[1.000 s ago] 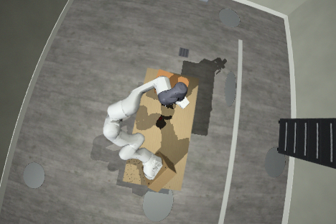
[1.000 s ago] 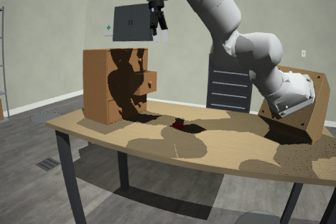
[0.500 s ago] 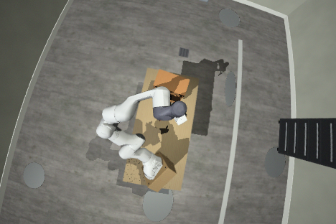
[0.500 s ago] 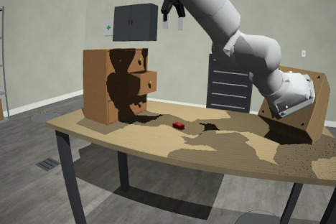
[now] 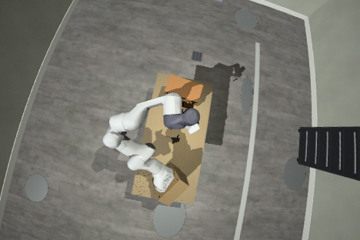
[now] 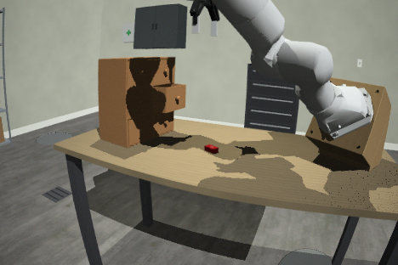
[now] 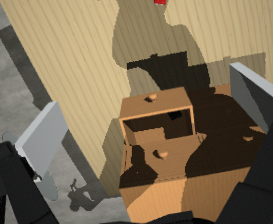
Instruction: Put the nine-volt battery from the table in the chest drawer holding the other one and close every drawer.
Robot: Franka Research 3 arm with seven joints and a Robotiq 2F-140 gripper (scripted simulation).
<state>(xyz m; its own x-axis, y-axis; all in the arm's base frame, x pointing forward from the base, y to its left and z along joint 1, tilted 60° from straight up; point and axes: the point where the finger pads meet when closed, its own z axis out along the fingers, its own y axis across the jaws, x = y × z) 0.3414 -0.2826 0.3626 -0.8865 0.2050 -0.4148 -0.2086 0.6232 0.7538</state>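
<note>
Right now the nine-volt battery is 80 mm behind my hand, 40 mm to the left of it and 430 mm below it.
</note>
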